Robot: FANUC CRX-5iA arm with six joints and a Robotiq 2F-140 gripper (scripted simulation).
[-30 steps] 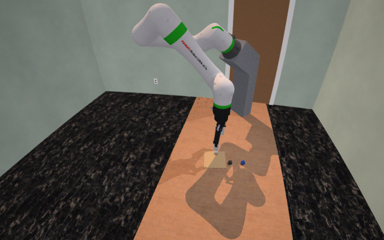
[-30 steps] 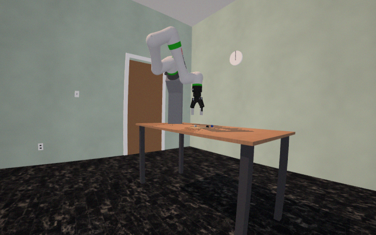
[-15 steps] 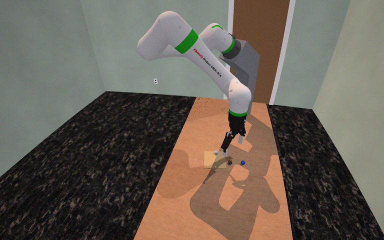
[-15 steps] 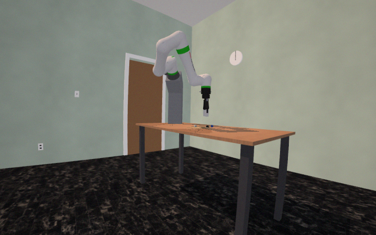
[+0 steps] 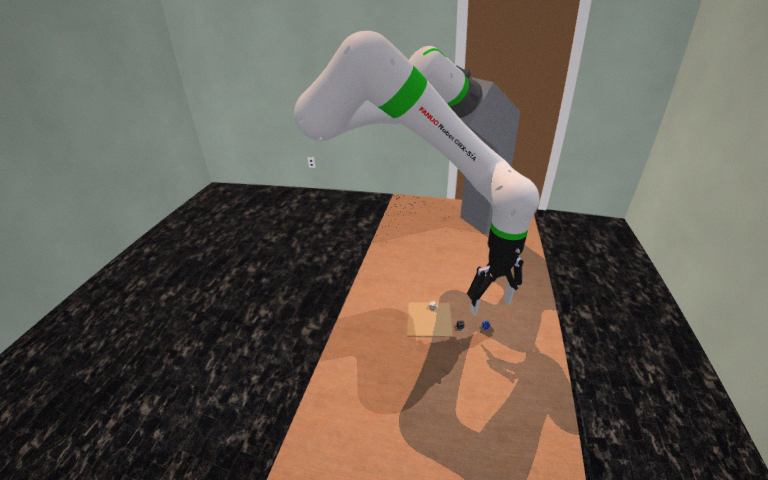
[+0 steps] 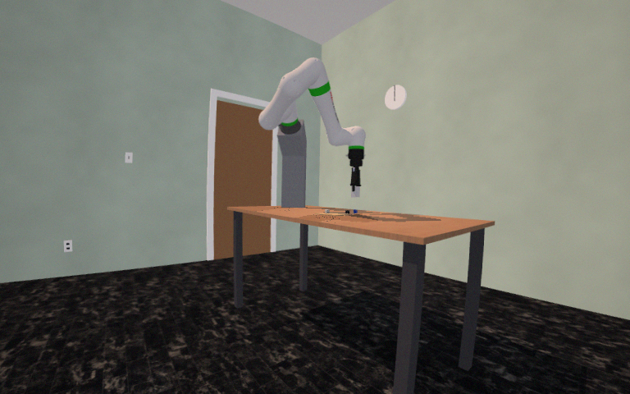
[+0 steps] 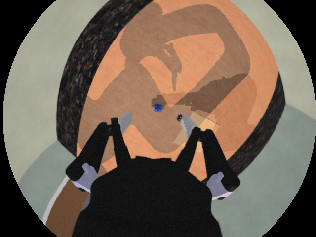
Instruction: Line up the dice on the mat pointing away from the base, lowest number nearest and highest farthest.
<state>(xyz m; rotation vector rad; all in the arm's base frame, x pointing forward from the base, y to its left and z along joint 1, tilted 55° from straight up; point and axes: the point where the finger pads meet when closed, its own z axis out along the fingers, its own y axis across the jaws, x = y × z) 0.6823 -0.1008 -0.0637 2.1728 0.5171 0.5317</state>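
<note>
Now: the blue die 10 cm below my hand. From my hand the other things lie so: tan mat: 6 cm behind, 17 cm to the right, 11 cm below; white die: 10 cm behind, 15 cm to the right, 10 cm below; black die: 1 cm behind, 8 cm to the right, 10 cm below.
</note>
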